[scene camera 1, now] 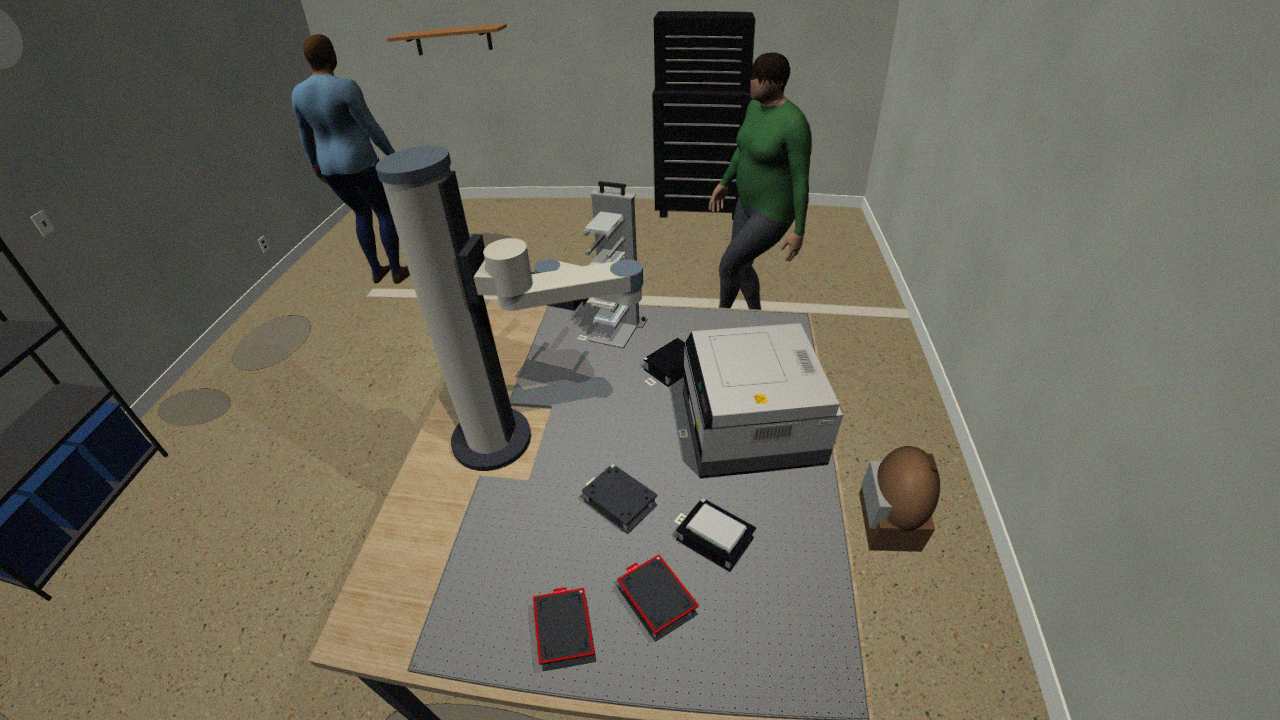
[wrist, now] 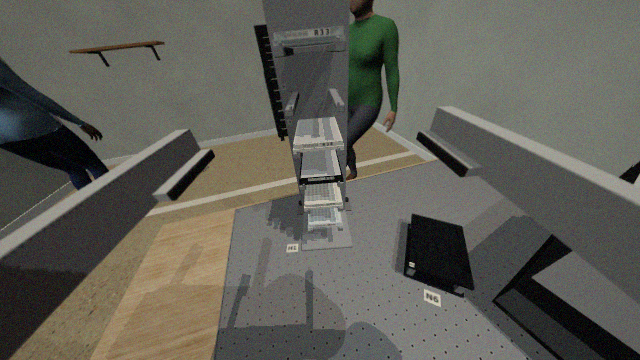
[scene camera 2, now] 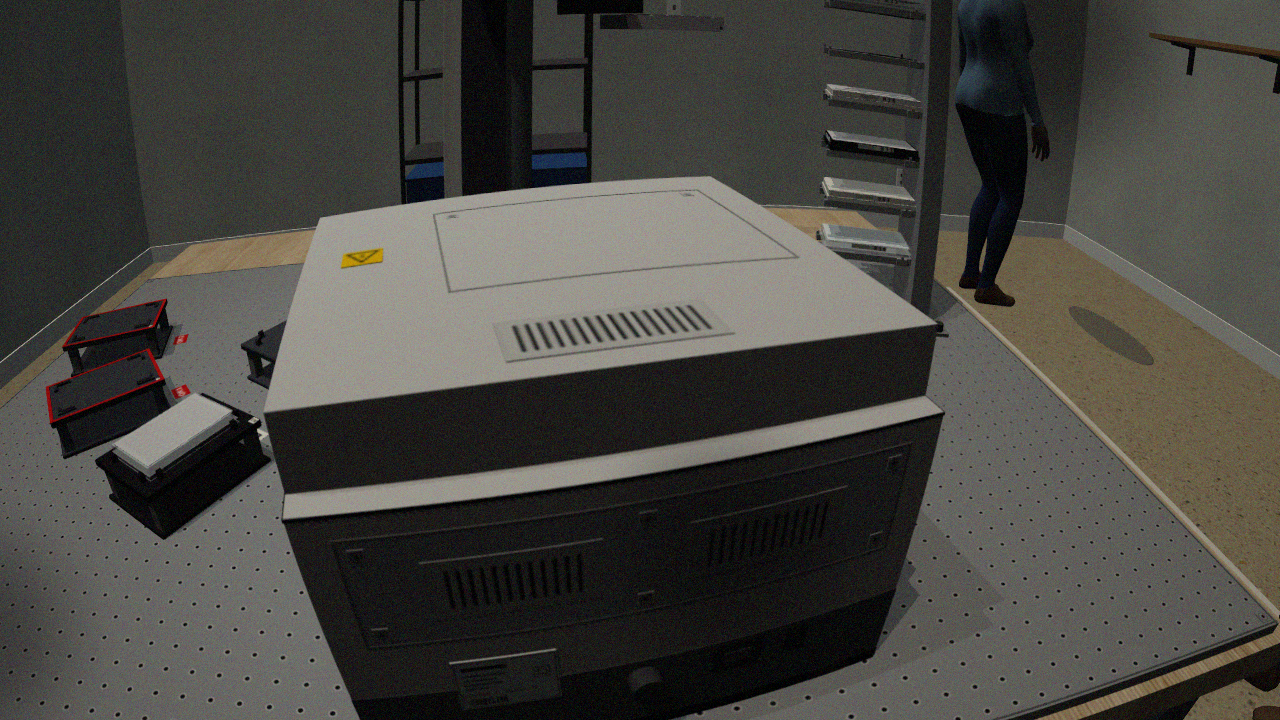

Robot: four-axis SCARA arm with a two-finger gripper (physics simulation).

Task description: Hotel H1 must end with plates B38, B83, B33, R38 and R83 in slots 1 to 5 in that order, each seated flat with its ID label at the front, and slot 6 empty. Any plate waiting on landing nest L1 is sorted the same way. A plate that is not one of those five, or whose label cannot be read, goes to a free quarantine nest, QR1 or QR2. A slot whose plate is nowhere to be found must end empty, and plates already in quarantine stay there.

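Observation:
Hotel H1 (scene camera 1: pixel 628 214) (scene camera 2: pixel 931 179) (wrist: pixel 310 15) stands at the table's far end. A plate (wrist: pixel 307 34), its blurred label seemingly R33, sits in the top slot; the slot below is empty. Under it sit a white plate (wrist: pixel 318 132) (scene camera 2: pixel 872 96), a black-rimmed plate (wrist: pixel 321 165) (scene camera 2: pixel 870 145) and two pale plates (wrist: pixel 322 194) (wrist: pixel 324 217); their labels are too small to read surely. My gripper (wrist: pixel 313 132) is open and empty, facing the hotel's front, fingers wide either side of it. A white plate (scene camera 1: pixel 718 525) (scene camera 2: pixel 174 433) lies on a black nest nearer the front.
Two red-rimmed nests (scene camera 1: pixel 563 626) (scene camera 1: pixel 657 593) and a dark nest (scene camera 1: pixel 619 495) stand bare on the table. A black nest marked N6 (scene camera 1: pixel 666 360) (wrist: pixel 440 252) stands between hotel and the large instrument (scene camera 1: pixel 760 376) (scene camera 2: pixel 572 241). Two people (scene camera 1: pixel 335 120) (scene camera 1: pixel 771 152) are beyond the table.

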